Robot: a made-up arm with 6 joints.
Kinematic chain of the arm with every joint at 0, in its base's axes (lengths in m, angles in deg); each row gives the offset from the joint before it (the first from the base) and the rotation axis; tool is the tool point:
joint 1: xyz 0 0 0.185 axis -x
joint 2: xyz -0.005 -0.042 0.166 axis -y
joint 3: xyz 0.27 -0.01 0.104 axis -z
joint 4: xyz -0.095 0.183 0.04 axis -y
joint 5: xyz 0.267 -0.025 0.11 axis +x
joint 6: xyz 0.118 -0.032 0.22 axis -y
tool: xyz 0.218 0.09 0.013
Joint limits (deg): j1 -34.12..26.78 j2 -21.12..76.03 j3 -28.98..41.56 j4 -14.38..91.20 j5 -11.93..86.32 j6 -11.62..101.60
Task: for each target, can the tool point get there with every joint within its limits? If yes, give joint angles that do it. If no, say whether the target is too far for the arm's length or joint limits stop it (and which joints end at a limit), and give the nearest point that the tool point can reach.
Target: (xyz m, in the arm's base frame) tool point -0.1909 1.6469 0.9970
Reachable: no: too far | nearest point -0.1115 0.8415 0.7809 | short by 0.838 m
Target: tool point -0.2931 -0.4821 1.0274
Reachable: yes | joints -21.94 39.29 30.31 33.31 39.80 60.71
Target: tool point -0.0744 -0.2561 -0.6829
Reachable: no: joint limits stop it (at a limit: joint 1, joint 2, joint 3, joint 4, joint 6) | nearest point -0.5281 -0.2414 -0.0104 | short by 0.811 m
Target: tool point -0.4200 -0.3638 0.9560
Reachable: yes | joints -15.15 36.42 -3.98 54.98 42.03 66.14
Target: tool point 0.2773 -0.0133 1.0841
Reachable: yes | joints 16.22 -8.55 -10.05 56.10 62.92 64.99
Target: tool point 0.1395 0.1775 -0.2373
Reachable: no: joint limits stop it (at a limit: joint 1, joint 2, joint 4, joint 5, joint 6) | nearest point -0.5317 0.2476 0.0154 | short by 0.721 m
